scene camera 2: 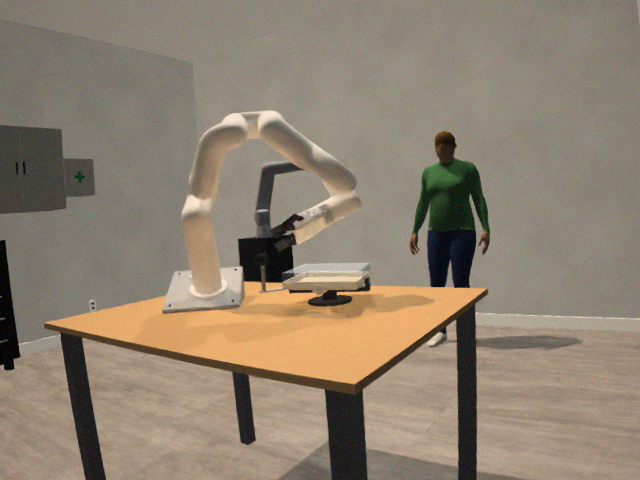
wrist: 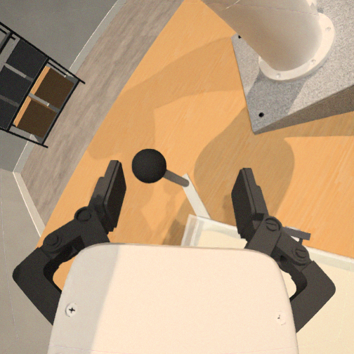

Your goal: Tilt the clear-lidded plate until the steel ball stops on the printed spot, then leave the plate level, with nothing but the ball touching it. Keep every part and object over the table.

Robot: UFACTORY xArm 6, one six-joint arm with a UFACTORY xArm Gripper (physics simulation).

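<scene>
The clear-lidded plate [scene camera 2: 323,285] [wrist: 215,236] stands on a round black foot [scene camera 2: 329,300] and looks near level in the scene view. A pale bar [scene camera 2: 272,290] [wrist: 198,201] runs out from its corner to an upright rod [scene camera 2: 263,279] [wrist: 176,178] with a black ball knob [scene camera 2: 262,259] [wrist: 149,166] on top. My gripper [scene camera 2: 275,238] [wrist: 179,176] is open and empty, above the knob in the scene view. In the wrist view the knob shows between the fingers, nearer the left one. The steel ball and the printed spot cannot be made out; my gripper body hides much of the plate in the wrist view.
The arm's grey base plate [scene camera 2: 174,295] [wrist: 250,107] is bolted at the left of the wooden table [scene camera 2: 310,351] [wrist: 175,120]. A black cabinet [scene camera 2: 250,258] with a grey arm [scene camera 2: 265,191] stands behind the table. A person [scene camera 2: 449,196] stands beyond the table's right side.
</scene>
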